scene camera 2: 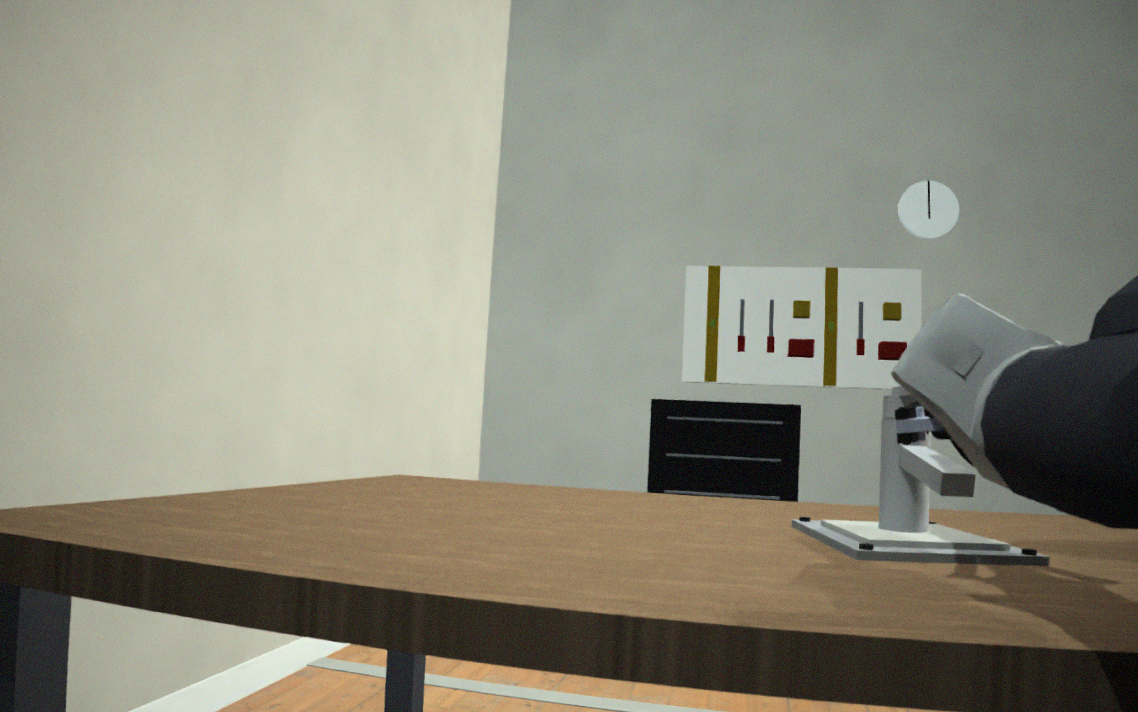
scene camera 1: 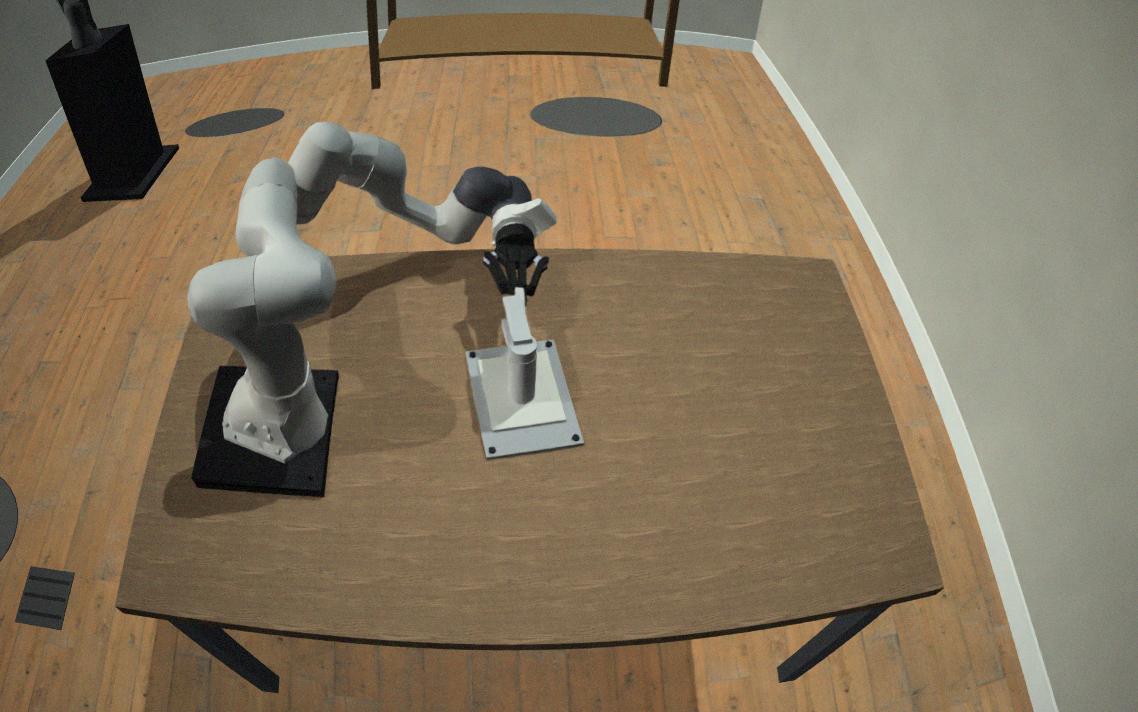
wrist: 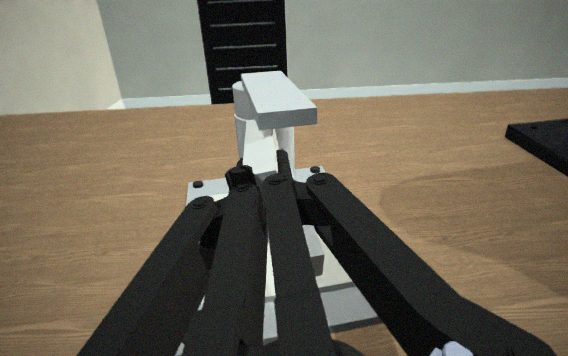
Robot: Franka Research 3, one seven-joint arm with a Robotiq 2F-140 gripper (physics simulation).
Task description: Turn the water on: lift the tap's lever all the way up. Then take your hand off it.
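Note:
My gripper (scene camera 1: 520, 318) is visible in scene camera 2 (scene camera 2: 925, 411) and in the wrist view (wrist: 264, 138) as well. A flat lever (scene camera 1: 522, 346) is in the scene; the wrist view (wrist: 270, 98) shows the flat lever too. There is also a base plate (scene camera 1: 508, 443), and scene camera 2 (scene camera 2: 859, 551) shows the base plate as well.

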